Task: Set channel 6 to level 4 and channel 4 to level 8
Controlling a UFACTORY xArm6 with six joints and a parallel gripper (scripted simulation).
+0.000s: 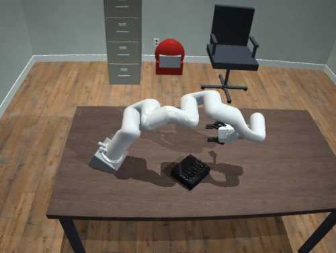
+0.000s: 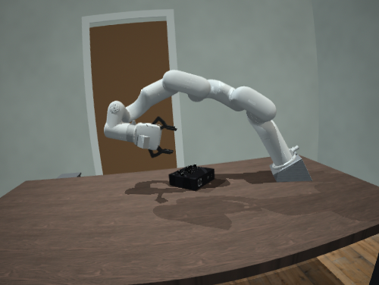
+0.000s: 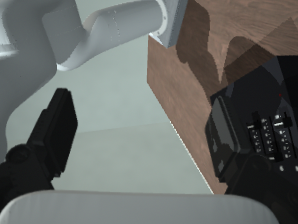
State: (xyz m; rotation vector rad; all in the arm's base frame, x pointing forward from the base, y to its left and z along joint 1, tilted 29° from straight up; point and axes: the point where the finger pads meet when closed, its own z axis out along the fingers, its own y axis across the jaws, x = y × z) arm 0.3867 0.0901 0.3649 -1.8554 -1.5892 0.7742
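The channel 4 fader cap lies 6 cm behind my hand, 12 cm to the right of it and 16 cm below it. Also, from my hand: channel 6 cap (2 cm behind, 9 cm to the right, 16 cm below); then master cap (3 cm behind, 5 cm to the right, 16 cm below); then channel 5 cap (7 cm behind, 8 cm to the right, 16 cm below).
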